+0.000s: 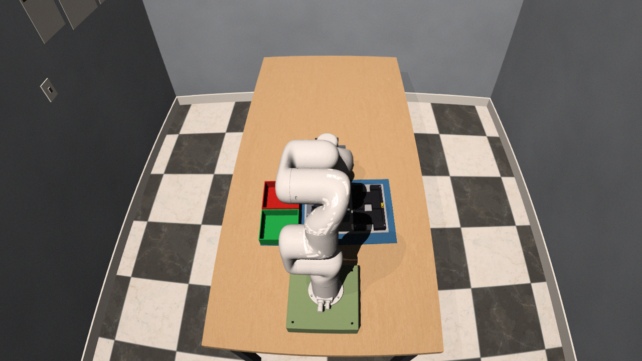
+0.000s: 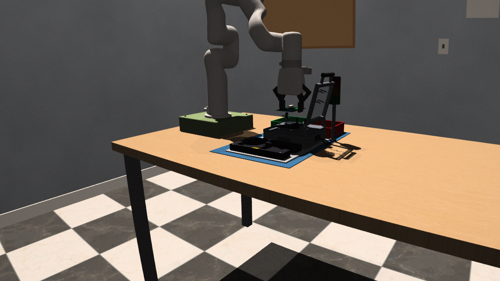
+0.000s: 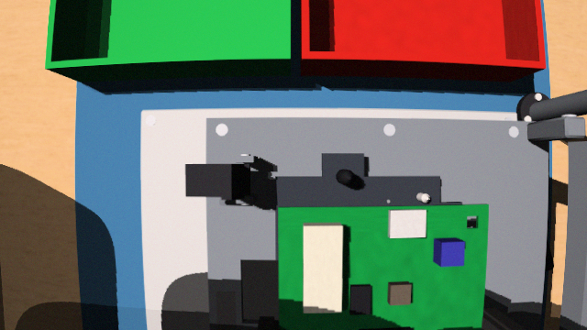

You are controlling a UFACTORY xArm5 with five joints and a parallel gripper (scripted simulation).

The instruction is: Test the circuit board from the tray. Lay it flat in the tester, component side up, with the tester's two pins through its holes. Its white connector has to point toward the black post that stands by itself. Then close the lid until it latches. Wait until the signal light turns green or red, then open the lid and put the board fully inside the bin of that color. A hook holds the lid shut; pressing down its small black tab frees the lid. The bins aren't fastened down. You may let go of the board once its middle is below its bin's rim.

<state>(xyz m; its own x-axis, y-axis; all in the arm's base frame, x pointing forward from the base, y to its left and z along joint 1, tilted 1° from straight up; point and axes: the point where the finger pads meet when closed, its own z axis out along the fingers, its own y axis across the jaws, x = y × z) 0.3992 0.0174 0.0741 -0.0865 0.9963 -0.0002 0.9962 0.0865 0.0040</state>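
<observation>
The green circuit board lies right at my hand. From my hand the other things lie so: black tab: 7 cm behind, 6 cm to the left, 5 cm below; then tester lid: 12 cm ahead, 5 cm above, 1 cm to the left; then red bin: 21 cm to the left, 12 cm below, 3 cm ahead.
</observation>
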